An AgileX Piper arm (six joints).
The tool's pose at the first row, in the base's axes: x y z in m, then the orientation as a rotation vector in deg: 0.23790 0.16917 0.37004 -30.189 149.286 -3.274
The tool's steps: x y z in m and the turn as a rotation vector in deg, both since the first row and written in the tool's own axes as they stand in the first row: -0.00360 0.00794 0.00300 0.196 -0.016 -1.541; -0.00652 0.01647 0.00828 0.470 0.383 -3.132; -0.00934 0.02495 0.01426 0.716 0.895 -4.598; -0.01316 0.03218 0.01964 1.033 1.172 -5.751; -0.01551 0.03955 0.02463 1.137 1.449 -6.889; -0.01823 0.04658 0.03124 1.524 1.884 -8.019
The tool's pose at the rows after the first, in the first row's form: 0.23938 0.17803 0.36795 -32.127 148.843 -4.029; 0.24116 0.18729 0.36346 -34.147 148.752 -5.019; 0.24319 0.19651 0.35831 -36.028 148.784 -5.966; 0.24621 0.20492 0.35430 -37.449 148.650 -6.838; 0.24780 0.21288 0.34997 -38.927 148.542 -7.428; 0.25057 0.22075 0.34441 -40.313 148.525 -8.433
